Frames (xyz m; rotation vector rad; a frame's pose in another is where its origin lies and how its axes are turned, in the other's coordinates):
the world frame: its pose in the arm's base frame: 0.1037 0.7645 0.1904 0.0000 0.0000 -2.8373
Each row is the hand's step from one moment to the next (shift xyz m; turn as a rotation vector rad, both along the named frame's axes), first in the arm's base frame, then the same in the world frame.
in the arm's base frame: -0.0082 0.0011 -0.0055 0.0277 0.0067 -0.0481
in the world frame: 0.0075 -0.0035 -0.0055 -0.0284 0.0019 -0.0481
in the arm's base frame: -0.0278 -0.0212 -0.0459 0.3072 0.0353 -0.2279
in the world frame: 0.0329 0.0119 -0.0459 -0.3037 0.0584 -0.2279
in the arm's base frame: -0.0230 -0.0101 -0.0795 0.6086 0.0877 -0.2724
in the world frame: 0.0250 0.0027 -0.0795 -0.6069 0.0987 -0.2724
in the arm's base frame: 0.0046 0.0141 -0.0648 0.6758 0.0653 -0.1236
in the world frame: -0.0086 -0.0121 -0.0648 -0.6643 0.1402 -0.1236
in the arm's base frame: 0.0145 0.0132 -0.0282 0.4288 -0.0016 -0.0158
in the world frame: -0.0178 -0.0082 -0.0282 -0.4086 0.1300 -0.0158
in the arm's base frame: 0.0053 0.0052 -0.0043 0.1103 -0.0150 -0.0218
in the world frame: -0.0066 -0.0034 -0.0043 -0.1007 0.0474 -0.0218
